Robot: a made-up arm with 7 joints.
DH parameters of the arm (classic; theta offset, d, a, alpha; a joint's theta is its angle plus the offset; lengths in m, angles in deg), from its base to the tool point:
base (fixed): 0 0.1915 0 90
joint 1: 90 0.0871 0.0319 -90
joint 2: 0 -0.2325 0.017 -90
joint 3: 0 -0.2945 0.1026 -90
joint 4: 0 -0.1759 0.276 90
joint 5: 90 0.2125 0.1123 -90
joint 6: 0 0.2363 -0.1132 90
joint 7: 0 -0.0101 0.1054 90
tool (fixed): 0 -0.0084 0 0
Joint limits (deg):
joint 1: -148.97..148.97
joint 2: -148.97..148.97
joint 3: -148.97..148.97
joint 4: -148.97..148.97
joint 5: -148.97..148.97
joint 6: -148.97..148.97
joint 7: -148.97..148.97
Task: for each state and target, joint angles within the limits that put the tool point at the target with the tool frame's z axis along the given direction. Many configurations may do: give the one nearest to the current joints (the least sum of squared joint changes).
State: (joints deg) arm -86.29 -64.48 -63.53 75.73 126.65 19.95 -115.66
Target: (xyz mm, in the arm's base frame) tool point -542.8 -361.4 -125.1 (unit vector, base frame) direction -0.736 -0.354 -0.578
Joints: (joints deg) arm -43.72 -60.16 -59.55 93.21 112.98 6.33 -124.39
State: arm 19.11 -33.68 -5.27 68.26 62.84 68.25 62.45
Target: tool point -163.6 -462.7 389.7 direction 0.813 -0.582 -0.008
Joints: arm 27.41 -23.18 1.76 77.36 44.87 77.43 14.65
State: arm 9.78 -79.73 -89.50 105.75 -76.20 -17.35 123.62
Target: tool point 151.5 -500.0 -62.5 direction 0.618 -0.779 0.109
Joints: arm 21.35 -61.30 -65.91 117.50 -69.43 3.45 124.62
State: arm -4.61 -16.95 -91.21 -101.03 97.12 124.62 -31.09
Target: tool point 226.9 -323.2 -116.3 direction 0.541 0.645 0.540
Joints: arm -21.61 14.60 -87.81 -78.40 59.71 105.48 -21.68
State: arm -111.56 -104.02 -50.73 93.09 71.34 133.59 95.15
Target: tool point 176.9 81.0 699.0 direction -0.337 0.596 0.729
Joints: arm -139.27 -99.74 -49.50 74.75 109.83 148.97 137.04
